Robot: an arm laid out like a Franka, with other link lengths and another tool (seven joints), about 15 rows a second.
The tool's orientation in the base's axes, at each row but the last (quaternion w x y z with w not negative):
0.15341 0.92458 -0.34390 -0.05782
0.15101 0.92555 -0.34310 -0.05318
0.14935 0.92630 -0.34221 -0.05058
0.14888 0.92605 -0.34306 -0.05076
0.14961 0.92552 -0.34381 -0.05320
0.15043 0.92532 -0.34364 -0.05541
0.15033 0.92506 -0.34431 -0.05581
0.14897 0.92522 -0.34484 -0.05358
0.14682 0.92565 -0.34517 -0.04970
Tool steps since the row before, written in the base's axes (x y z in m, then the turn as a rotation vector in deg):
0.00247 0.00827 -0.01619 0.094 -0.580 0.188
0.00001 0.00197 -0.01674 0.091 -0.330 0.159
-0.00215 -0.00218 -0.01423 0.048 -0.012 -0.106
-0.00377 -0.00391 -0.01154 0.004 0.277 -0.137
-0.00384 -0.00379 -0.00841 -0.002 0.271 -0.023
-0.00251 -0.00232 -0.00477 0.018 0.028 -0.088
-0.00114 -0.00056 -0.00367 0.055 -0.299 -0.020
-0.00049 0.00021 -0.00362 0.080 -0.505 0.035
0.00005 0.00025 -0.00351 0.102 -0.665 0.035
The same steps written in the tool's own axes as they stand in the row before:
-0.00351 -0.01269 0.01278 0.450 0.418 -0.056
-0.00136 -0.00671 0.01540 0.285 0.231 -0.089
-0.00034 -0.00153 0.01447 0.043 -0.054 0.094
-0.00041 0.00157 0.01265 -0.178 -0.245 0.063
-0.00048 0.00247 0.00967 -0.178 -0.201 -0.043
-0.00039 0.00171 0.00560 -0.005 -0.059 0.073
-0.00050 -0.00005 0.00385 0.237 0.174 0.079
-0.00052 -0.00098 0.00349 0.391 0.324 0.071
-0.00016 -0.00129 0.00327 0.512 0.425 0.105

